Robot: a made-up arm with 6 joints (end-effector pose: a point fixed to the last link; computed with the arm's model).
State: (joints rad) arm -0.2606 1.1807 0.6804 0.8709 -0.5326 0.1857
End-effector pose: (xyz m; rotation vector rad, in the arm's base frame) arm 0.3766 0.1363 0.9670 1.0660 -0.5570 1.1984
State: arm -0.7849 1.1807 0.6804 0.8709 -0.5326 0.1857
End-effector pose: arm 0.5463 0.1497 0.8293 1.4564 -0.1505 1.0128
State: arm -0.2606 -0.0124 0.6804 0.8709 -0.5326 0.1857
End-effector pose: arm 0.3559 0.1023 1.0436 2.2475 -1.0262 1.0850
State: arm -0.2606 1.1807 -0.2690 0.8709 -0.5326 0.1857
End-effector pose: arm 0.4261 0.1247 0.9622 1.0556 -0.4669 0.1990
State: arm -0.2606 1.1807 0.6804 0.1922 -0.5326 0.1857
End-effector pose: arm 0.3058 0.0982 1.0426 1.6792 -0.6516 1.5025
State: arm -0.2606 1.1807 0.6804 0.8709 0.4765 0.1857
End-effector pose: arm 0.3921 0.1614 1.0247 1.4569 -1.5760 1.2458
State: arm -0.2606 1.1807 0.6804 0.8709 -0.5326 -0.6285
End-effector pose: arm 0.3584 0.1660 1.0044 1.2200 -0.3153 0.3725
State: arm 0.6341 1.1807 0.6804 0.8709 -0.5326 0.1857
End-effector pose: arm 0.0184 0.2079 0.9733 0.2848 -1.1755 1.3703
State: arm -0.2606 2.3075 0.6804 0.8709 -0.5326 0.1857
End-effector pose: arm 0.3998 0.0803 0.9115 -0.0071 -0.1027 1.0285
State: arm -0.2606 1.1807 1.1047 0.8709 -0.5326 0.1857
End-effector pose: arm 0.3555 0.1290 0.9596 1.0117 -0.5725 1.6493
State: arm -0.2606 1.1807 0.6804 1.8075 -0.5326 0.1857
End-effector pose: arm 0.4678 0.0704 0.8682 0.2645 -0.3864 0.7208
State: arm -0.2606 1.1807 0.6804 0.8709 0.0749 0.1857
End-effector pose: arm 0.3896 0.1577 0.9984 1.3167 -1.1583 1.2540
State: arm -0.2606 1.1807 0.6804 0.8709 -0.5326 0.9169
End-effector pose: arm 0.4183 0.1216 0.9537 0.7883 -0.7461 1.9228
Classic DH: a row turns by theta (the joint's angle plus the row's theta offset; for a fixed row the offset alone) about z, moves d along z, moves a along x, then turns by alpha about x. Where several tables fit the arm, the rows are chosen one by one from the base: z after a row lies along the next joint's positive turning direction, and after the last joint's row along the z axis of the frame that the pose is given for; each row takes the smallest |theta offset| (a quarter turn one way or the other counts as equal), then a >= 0, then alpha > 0; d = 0 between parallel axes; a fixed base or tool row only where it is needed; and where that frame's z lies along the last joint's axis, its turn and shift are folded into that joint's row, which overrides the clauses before.
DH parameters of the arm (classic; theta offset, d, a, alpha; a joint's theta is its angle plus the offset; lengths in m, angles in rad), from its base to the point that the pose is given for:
base (fixed): -0.2034 0.4957 0.1517 1.9024
joint 1: -1.1051 -0.1736 -0.3654 1.1933
joint 2: -0.0145 -0.3148 0.0063 -1.6852
joint 3: -0.4526 0.0644 0.0661 2.0871
joint 4: 0.6094 -0.0797 -0.0653 2.249
joint 5: -1.2271 -0.1131 0.0381 -1.2407
joint 6: -0.4423 -0.0379 -0.0632 0.3218
tool (fixed): 0.2705 -0.042 0 0

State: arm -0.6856 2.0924 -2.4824 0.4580 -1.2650 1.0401
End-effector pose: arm 0.5602 0.0520 0.8474 0.3045 -0.4894 -0.9867
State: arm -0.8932 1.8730 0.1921 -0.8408 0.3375 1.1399
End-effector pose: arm 0.6493 0.1098 0.9937 1.6858 -2.2889 0.7970
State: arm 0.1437 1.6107 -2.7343 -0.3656 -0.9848 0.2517
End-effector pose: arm 0.2365 0.0075 1.1443 0.4447 -1.7226 -1.5057
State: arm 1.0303 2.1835 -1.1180 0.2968 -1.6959 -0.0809
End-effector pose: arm -0.1196 0.2731 0.9466 0.8313 -1.4311 -0.8411
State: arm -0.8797 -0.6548 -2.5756 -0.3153 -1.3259 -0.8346
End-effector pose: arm 0.6753 0.1447 0.6398 -0.0674 -2.2001 1.7947
